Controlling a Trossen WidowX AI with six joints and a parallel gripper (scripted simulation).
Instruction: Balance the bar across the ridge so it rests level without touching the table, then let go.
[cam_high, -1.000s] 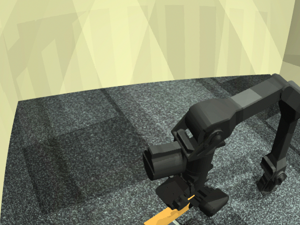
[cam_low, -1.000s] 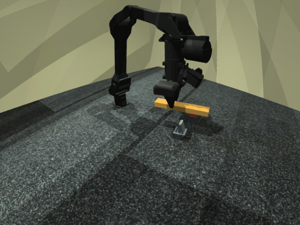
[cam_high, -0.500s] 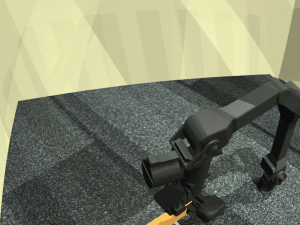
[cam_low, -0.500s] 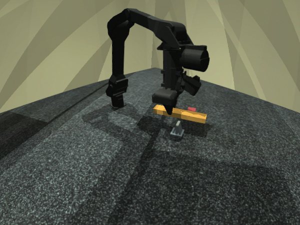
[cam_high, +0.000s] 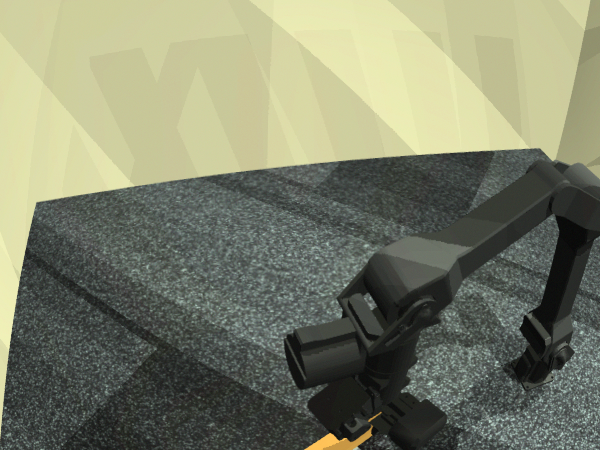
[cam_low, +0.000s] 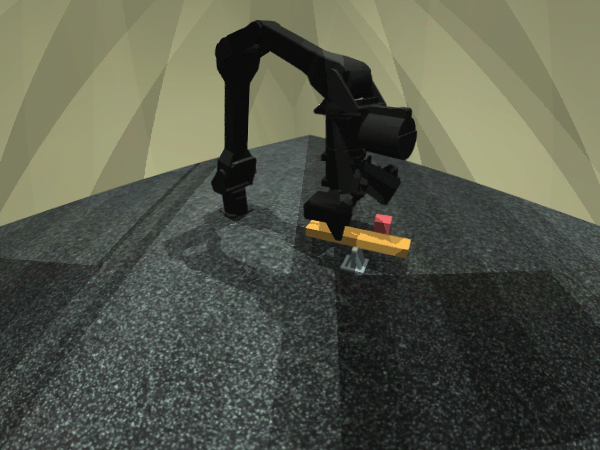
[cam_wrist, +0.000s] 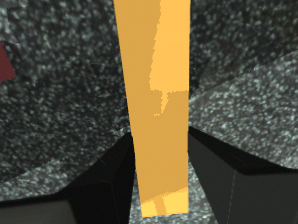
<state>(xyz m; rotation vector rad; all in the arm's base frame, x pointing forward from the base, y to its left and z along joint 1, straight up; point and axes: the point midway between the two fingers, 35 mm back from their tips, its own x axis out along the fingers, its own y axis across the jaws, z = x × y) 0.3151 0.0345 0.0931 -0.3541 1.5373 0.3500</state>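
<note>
My gripper tip is now 3 cm short of the orange bar and 1 cm to the right of it. Also, from my gripper tip: blue block: 16 cm behind, 16 cm to the left, 5 cm below; red cube: 1 cm behind, 14 cm to the left, 4 cm below.
</note>
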